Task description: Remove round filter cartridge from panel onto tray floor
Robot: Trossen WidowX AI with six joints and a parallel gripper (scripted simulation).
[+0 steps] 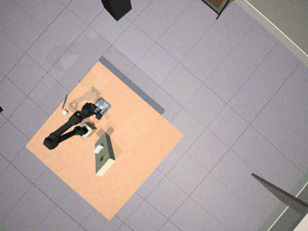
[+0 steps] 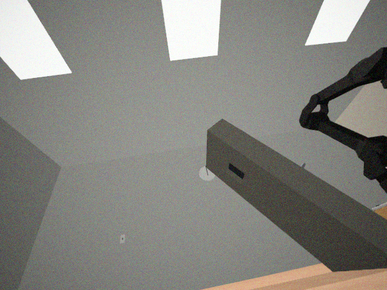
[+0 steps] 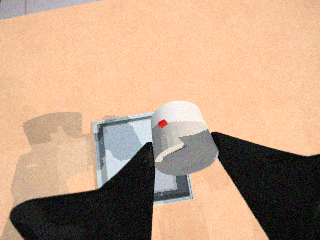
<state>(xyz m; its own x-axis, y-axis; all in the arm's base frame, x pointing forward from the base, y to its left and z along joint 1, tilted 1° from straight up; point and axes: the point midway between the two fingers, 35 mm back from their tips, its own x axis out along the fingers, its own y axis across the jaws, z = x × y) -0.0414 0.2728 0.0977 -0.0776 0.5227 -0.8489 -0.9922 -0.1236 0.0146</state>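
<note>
Now: gripper tip 16 cm above the light blue square tray, 6 cm past it and 2 cm to the left of it. The rest, counted from my gripper tip: round filter cartridge (right at my gripper tip).
</note>
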